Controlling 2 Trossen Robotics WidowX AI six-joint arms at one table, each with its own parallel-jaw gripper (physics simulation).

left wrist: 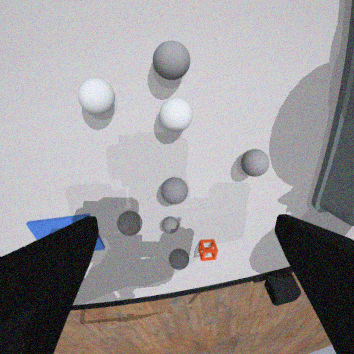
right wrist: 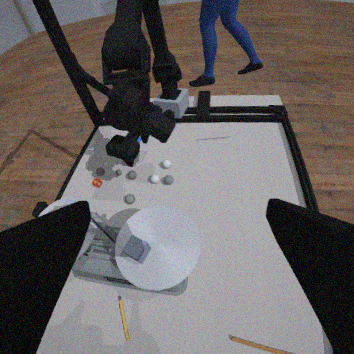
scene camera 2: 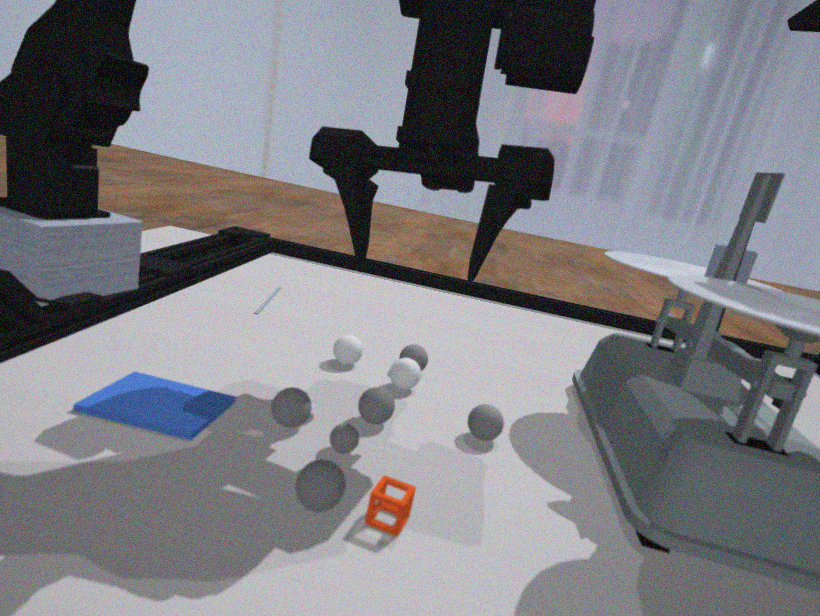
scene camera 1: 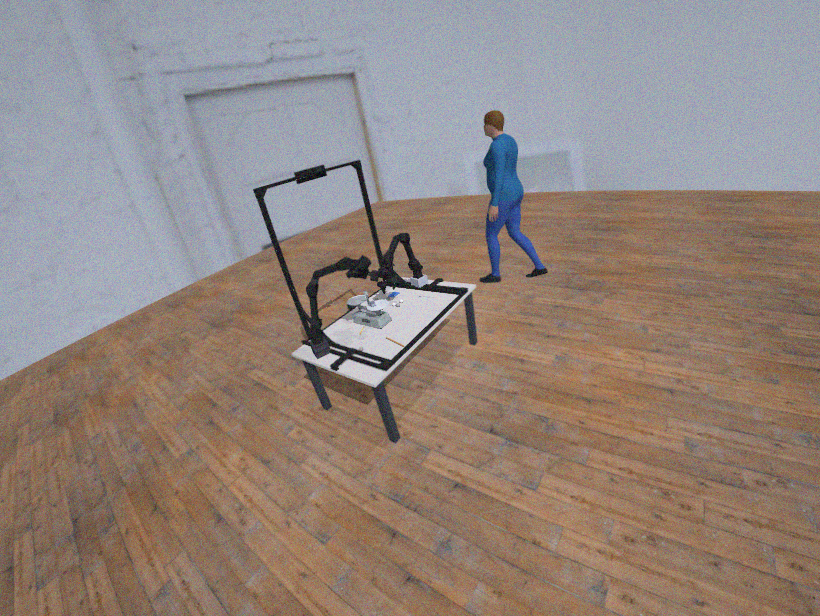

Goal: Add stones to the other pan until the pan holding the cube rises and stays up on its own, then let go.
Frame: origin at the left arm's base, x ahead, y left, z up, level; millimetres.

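Seen in the pictures: left gripper, fingertip midpoint: (left wrist: 188, 224) (right wrist: 137, 153) (scene camera 2: 414, 271) (scene camera 1: 389, 291); right gripper, fingertip midpoint: (right wrist: 179, 208) (scene camera 1: 371, 275); left arm's base, origin of the base link: (right wrist: 170, 94) (scene camera 2: 52, 210) (scene camera 1: 418, 276); right arm's base, origin of the base link: (scene camera 1: 318, 341).
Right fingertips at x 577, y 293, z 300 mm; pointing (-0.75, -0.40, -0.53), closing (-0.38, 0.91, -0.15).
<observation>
Offsets run from my right fingertips to a thing's middle.
A grey balance scale @(dx -18, dy -180, dz -271 mm) (scene camera 1: 372, 319) (scene camera 2: 715, 490) has two white pans. A grey cube @(dx -15, dy -110, dz -229 mm) (right wrist: 136, 248) lies on one pan @(dx -39, dy -88, dz -245 mm) (right wrist: 172, 255); the other pan @(dx +4, dy -273, dz -233 mm) (scene camera 2: 762, 301) shows no stones on its visible part. Several round stones lie on the table, among them a white stone @(dx -310, dy -209, dz -374 mm) (scene camera 2: 348, 349) (left wrist: 97, 95), a second white stone @(dx -247, dy -219, dz -374 mm) (scene camera 2: 405, 373) (left wrist: 175, 114), and a grey stone @(dx -162, dy -260, dz -374 mm) (scene camera 2: 485, 421) (left wrist: 255, 162) nearest the scale. My left gripper (scene camera 2: 416, 267) (left wrist: 188, 224) is open and empty, above the table near the stones. My right gripper (right wrist: 179, 208) is open and empty; the scale shows between and below its fingers.
An orange open-framed cube @(dx -184, dy -397, dz -378 mm) (scene camera 2: 391, 505) (left wrist: 208, 249) (right wrist: 97, 183) lies beside the stones. A blue pad @(dx -367, dy -378, dz -386 mm) (scene camera 2: 149, 404) lies at their left in scene camera 2. A yellow pencil @(dx +104, dy -137, dz -384 mm) (right wrist: 123, 317) and a brown stick @(dx +58, dy +170, dz -384 mm) (right wrist: 260, 345) lie below the scale in the right wrist view. A person (scene camera 1: 503, 179) stands behind the table.
</observation>
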